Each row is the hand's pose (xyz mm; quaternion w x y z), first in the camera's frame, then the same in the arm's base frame.
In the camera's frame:
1: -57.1 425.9 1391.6 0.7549 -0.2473 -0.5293 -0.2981
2: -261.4 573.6 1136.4 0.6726 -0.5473 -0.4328 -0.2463
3: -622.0 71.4 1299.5 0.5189 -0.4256 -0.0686 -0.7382
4: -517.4 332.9 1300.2 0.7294 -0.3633 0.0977 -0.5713
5: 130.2 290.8 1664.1 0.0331 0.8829 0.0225 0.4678
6: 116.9 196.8 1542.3 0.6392 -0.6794 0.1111 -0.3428
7: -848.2 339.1 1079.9 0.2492 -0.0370 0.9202 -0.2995
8: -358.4 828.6 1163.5 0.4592 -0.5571 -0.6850 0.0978
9: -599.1 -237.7 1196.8 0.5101 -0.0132 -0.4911 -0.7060
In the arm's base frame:
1: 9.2 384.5 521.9 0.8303 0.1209 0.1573 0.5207
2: -40.4 75.6 697.4 0.7240 -0.0227 -0.0649 0.6864
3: 510.3 -47.4 396.8 0.7509 -0.5522 0.0800 0.3533
4: 332.2 39.7 596.9 0.6028 -0.5176 0.3068 0.5240
5: 76.0 699.2 366.8 0.3742 -0.6082 -0.5856 0.3836
6: 54.5 582.3 268.3 0.4311 -0.4972 0.0269 0.7525
7: 449.9 -327.0 695.5 0.3079 0.8039 -0.4877 -0.1451
8: -53.3 69.6 971.2 0.5832 0.3512 -0.3241 0.6569
9: 556.4 -150.7 90.5 0.9734 -0.1028 0.1952 0.0618

